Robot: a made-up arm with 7 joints. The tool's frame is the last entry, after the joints.
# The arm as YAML. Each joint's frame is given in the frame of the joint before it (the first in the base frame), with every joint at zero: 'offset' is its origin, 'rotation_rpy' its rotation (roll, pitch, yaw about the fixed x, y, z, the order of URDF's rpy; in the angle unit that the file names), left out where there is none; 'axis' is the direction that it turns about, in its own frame. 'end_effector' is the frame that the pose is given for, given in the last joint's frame.
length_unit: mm
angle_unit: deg
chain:
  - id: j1
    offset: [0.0, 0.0, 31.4]
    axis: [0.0, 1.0, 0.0]
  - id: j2
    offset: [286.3, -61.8, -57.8]
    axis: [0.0, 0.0, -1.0]
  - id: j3
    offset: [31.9, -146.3, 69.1]
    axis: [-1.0, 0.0, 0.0]
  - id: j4
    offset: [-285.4, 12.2, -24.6]
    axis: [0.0, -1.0, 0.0]
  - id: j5
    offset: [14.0, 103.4, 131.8]
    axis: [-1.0, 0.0, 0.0]
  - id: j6
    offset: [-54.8, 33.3, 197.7]
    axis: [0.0, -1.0, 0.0]
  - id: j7
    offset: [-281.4, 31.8, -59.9]
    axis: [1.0, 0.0, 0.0]
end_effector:
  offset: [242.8, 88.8, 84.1]
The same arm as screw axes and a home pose.
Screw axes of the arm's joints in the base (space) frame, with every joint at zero. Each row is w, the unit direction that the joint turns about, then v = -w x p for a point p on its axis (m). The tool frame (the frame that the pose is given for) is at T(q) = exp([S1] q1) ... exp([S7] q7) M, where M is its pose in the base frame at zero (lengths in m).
S1 = (0, 1, 0, -0.0314, 0.0000, 0.0000)
S2 = (0, 0, -1, 0.0618, 0.2863, 0.0000)
S3 = (-1, 0, 0, 0.0000, -0.0427, -0.2081)
S4 = (0, -1, 0, 0.0181, 0.0000, -0.0328)
S5 = (-1, 0, 0, 0.0000, -0.1499, -0.0925)
S6 = (0, -1, 0, 0.3476, 0.0000, 0.0080)
S7 = (1, 0, 0, 0.0000, 0.2877, 0.0274)
M =
1 0 0 -0.0466
0 1 0 0.0614
0 0 1 0.3718
0 0 0 1

